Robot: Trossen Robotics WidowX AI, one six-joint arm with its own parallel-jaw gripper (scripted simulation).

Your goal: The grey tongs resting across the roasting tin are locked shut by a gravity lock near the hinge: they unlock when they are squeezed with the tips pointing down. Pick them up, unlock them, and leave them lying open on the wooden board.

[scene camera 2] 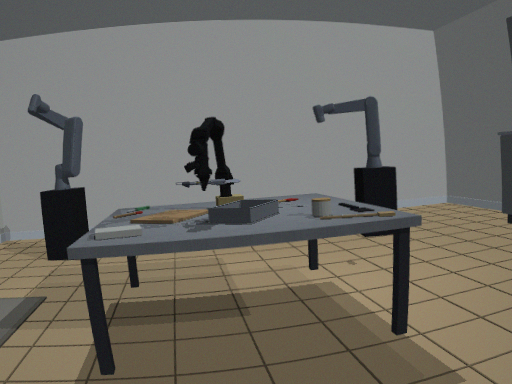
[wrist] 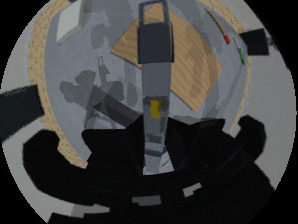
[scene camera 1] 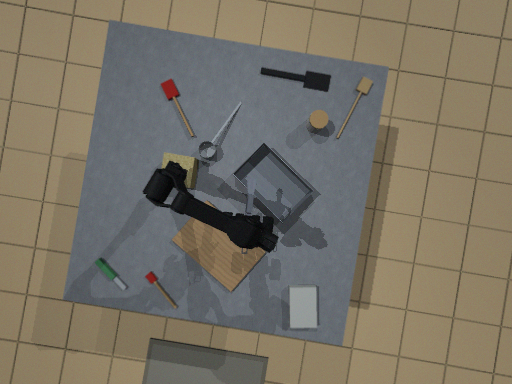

Scene:
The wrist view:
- my gripper: 150,116
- wooden board: 196,69
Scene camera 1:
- white block: 302,298
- black spatula: 316,81
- wooden board: 211,248

